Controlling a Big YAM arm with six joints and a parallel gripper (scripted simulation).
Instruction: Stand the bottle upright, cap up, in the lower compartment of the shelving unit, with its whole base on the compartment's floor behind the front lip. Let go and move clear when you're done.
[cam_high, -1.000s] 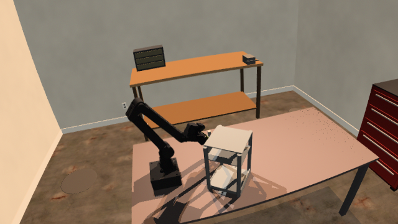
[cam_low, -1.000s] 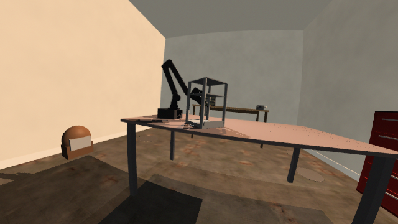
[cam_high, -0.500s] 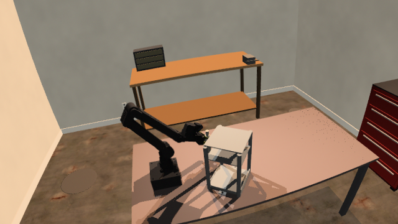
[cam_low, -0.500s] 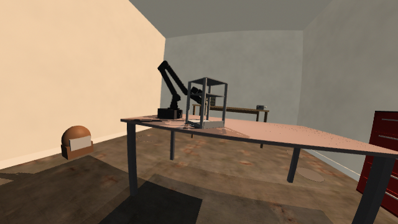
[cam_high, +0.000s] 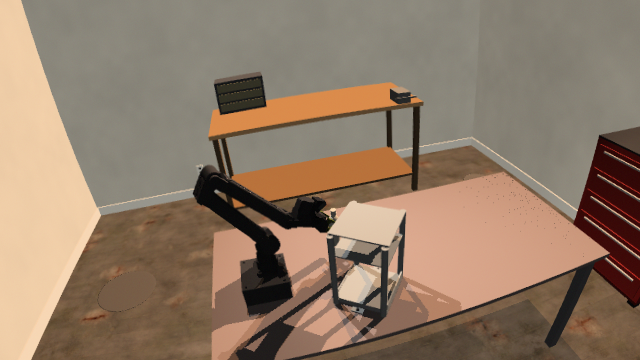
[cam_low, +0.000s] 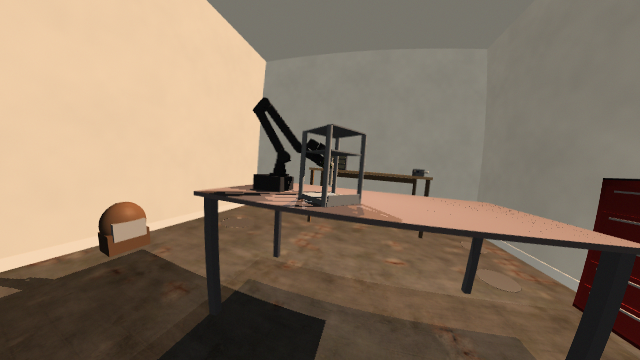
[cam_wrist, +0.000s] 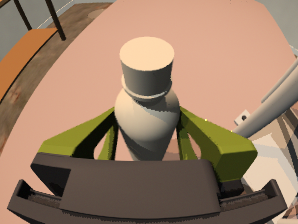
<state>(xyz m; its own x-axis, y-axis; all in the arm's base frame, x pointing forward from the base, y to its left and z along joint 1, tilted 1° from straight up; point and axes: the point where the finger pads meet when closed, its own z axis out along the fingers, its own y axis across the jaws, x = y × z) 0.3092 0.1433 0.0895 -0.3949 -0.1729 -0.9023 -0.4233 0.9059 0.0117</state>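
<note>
Now: the shelving unit 100 mm ahead of my hand and 270 mm to the right of it. From my hand the other things lie so: pale bottle right at my hand.
</note>
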